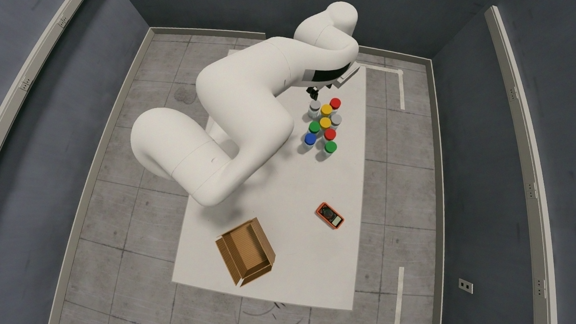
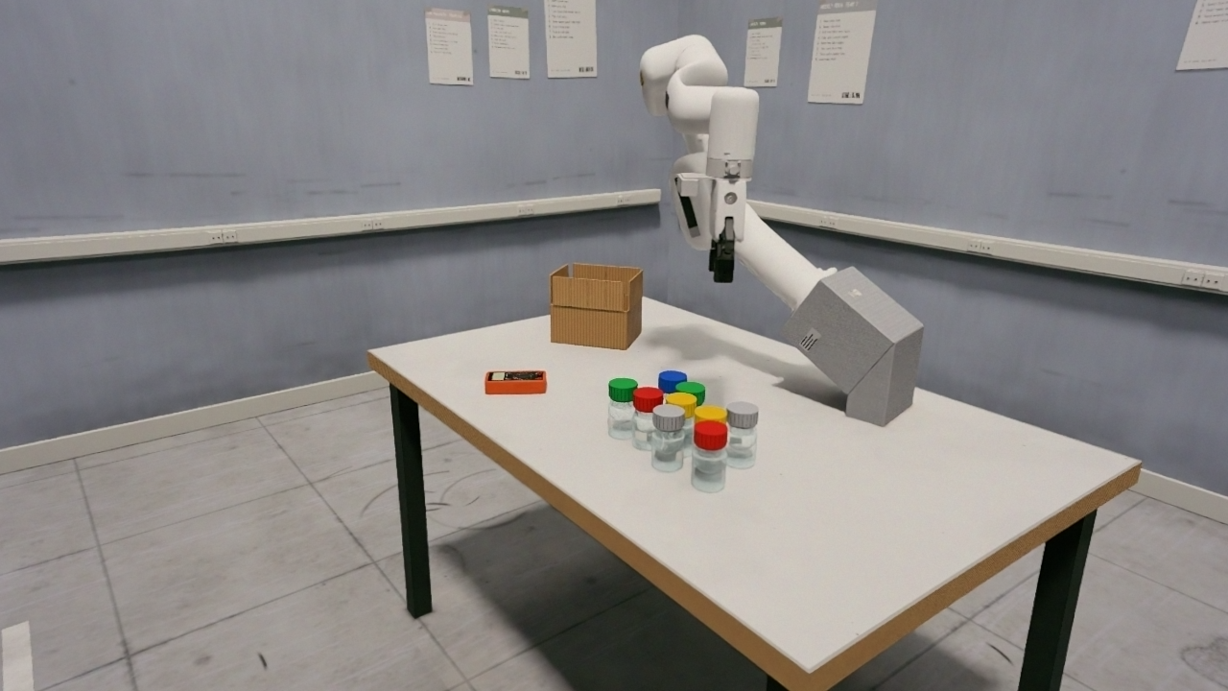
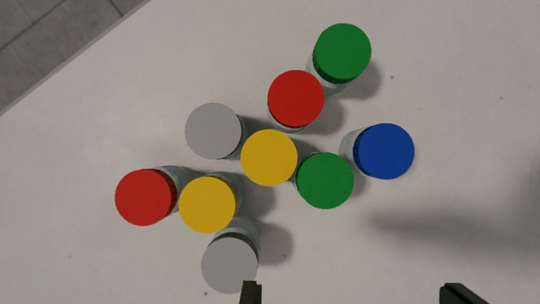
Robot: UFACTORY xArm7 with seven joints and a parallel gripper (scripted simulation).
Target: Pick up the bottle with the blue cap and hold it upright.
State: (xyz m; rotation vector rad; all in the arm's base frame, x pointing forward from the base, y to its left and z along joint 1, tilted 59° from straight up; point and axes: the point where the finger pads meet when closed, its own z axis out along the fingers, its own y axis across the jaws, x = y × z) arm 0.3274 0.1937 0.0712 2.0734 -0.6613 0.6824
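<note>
Now: hand 100 mm to the left of the blue-capped bottle and 290 mm above it. The rest, counted from my hand: orange multimeter: 120 mm ahead, 460 mm to the right, 320 mm below.
</note>
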